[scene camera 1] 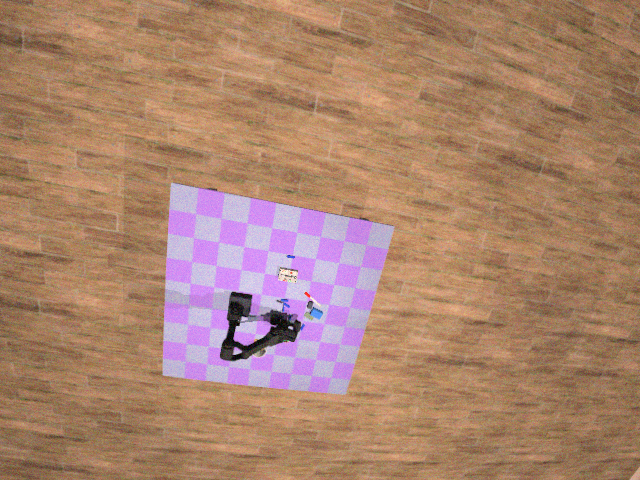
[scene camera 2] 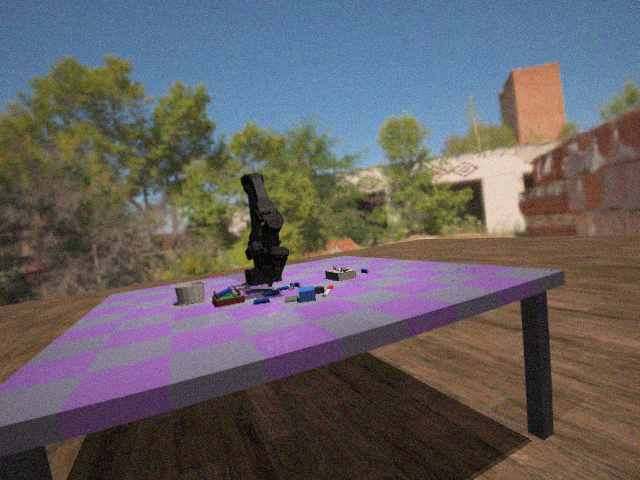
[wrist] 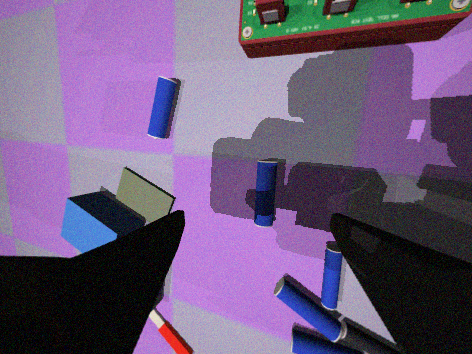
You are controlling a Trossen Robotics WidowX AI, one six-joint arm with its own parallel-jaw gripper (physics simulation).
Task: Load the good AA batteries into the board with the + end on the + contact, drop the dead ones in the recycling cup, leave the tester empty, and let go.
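Places are measured from the arm's base along level axes (x ahead, y left, z up), in centimetres.
Where they show: gripper, fingertip midpoint: (scene camera 1: pixel 290 318) (scene camera 2: pixel 273 284) (wrist: pixel 257 218); arm's base at its link origin: (scene camera 1: pixel 237 306).
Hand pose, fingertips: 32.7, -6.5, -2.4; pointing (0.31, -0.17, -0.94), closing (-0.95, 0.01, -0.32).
Observation:
Things, the pixels of their top centre, and the offset from my fingertips, as dx, dy, dz.
- green board at its top centre: (scene camera 2: pixel 226 290) -4.0, -14.7, +0.3
- light tester at its top centre: (scene camera 2: pixel 339 266) (scene camera 1: pixel 288 277) -4.2, +28.3, +0.9
- grey cup at its top centre: (scene camera 2: pixel 189 284) (scene camera 1: pixel 258 351) -17.6, -24.5, +2.5
- blue block at its top centre: (wrist: pixel 86 235) (scene camera 2: pixel 306 288) (scene camera 1: pixel 316 314) +16.5, +3.9, -0.5
- olive plate at its top centre: (wrist: pixel 142 198) (scene camera 2: pixel 291 298) +12.3, +0.6, -3.2
- black block at its top centre: (scene camera 2: pixel 315 287) (scene camera 1: pixel 310 305) +11.8, +9.1, -1.7
- red-and-white stick at its top centre: (wrist: pixel 138 308) (scene camera 2: pixel 327 289) (scene camera 1: pixel 313 300) +13.3, +12.7, -2.7
My gripper (wrist: pixel 257 218) is open and empty, its fingertips either side of the lower end of a blue battery (wrist: pixel 265 192) on the table. Another blue battery (wrist: pixel 162 107) (scene camera 2: pixel 262 300) (scene camera 1: pixel 302 327) lies apart at the upper left in the wrist view. Blue batteries (wrist: pixel 332 277) (wrist: pixel 310 309) (wrist: pixel 315 345) and a black one (wrist: pixel 367 335) lie close together at lower right. The green board (wrist: pixel 320 27) (scene camera 2: pixel 228 299) has a red base; a blue battery (scene camera 2: pixel 226 291) rests on it. The light tester (scene camera 1: pixel 287 274) (scene camera 2: pixel 340 274) stands apart, a battery (scene camera 1: pixel 290 256) (scene camera 2: pixel 364 270) beyond it. Charge and + ends are unreadable.
A grey cup (scene camera 2: pixel 190 293) (scene camera 1: pixel 259 352) stands beside the board. A blue block (wrist: pixel 89 227) (scene camera 2: pixel 307 293) (scene camera 1: pixel 316 313), an olive plate (wrist: pixel 146 196) (scene camera 2: pixel 291 299), a black block (scene camera 2: pixel 319 289) (scene camera 1: pixel 310 304) and a red-and-white stick (wrist: pixel 172 337) (scene camera 1: pixel 307 294) (scene camera 2: pixel 329 288) lie near the batteries.

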